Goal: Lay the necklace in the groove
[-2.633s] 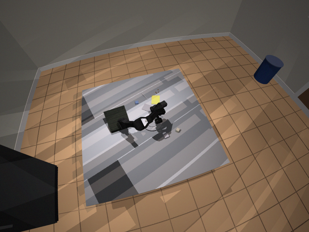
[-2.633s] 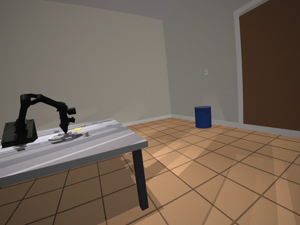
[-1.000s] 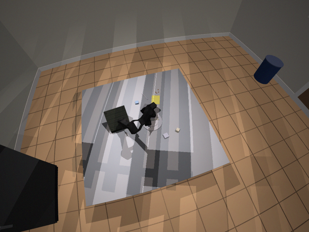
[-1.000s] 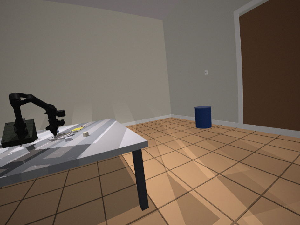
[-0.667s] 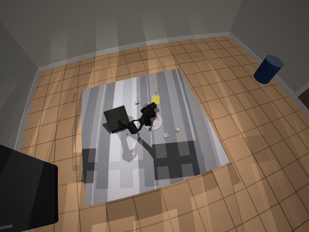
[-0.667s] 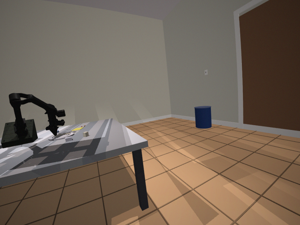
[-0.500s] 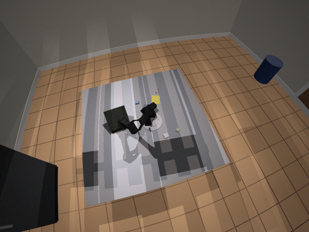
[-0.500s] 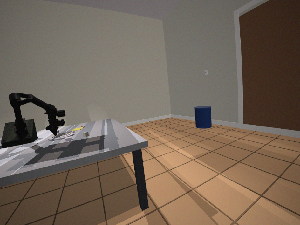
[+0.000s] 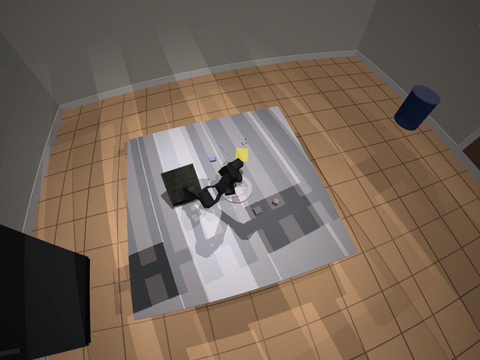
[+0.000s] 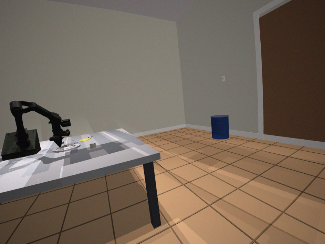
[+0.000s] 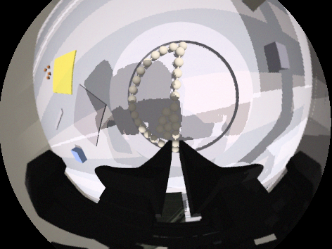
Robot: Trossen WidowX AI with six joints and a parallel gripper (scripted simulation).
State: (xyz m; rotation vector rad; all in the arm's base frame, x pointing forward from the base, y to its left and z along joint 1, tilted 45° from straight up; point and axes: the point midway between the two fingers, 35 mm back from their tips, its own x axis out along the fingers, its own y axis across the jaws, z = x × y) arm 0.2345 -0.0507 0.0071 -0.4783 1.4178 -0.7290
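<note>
The round bead board lies 50 mm ahead of my gripper tip, 20 mm to the right of it and 10 mm below it. Also, from my gripper tip: grey card: 60 mm ahead, 160 mm to the left, 20 mm below; blue block: 30 mm behind, 260 mm to the left, 10 mm below; white block: 110 mm ahead, 210 mm to the right, 10 mm below.
</note>
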